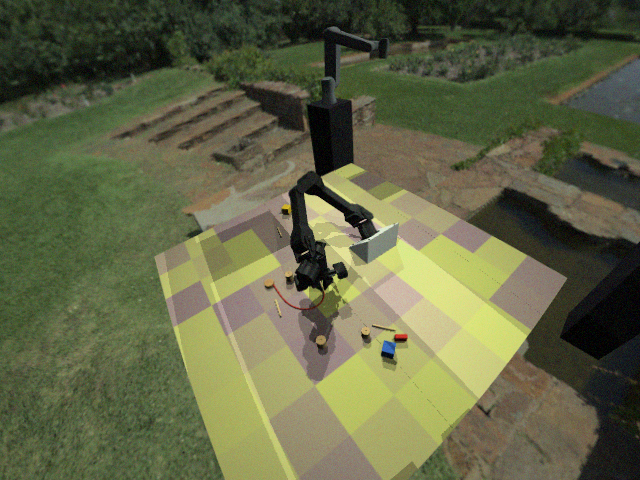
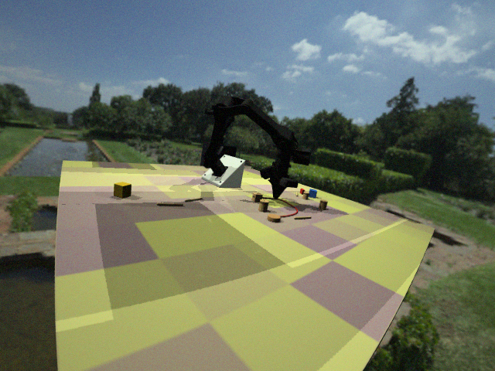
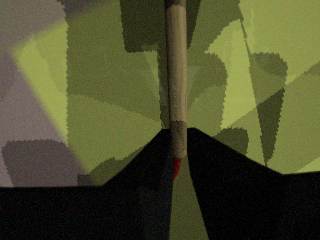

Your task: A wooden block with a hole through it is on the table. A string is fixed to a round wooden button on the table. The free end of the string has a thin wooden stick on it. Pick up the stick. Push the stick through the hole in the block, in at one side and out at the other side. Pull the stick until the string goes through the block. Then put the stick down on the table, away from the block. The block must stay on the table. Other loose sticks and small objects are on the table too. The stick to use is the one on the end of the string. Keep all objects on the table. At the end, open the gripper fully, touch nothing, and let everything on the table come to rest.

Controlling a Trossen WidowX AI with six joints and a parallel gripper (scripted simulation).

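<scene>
The wooden block is 40 mm behind my gripper tip and 70 mm to the right of it. Also, from my gripper tip: round wooden button 130 mm ahead, 190 mm to the right, 10 mm below; then blue cube 20 mm ahead, 320 mm to the left, 10 mm above; then wooden cylinder 50 mm ahead, 140 mm to the right.
</scene>
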